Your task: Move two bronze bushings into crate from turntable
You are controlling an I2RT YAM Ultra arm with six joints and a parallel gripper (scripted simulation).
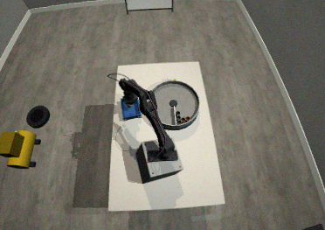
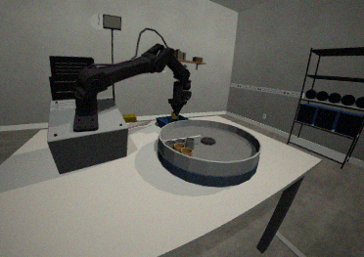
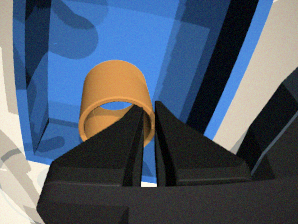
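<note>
Right now the blue crate is 60 mm below my hand and 20 mm to the left of it. The rest, counted from my hand: turntable (340 mm to the right, 30 mm below, 30 mm behind).
</note>
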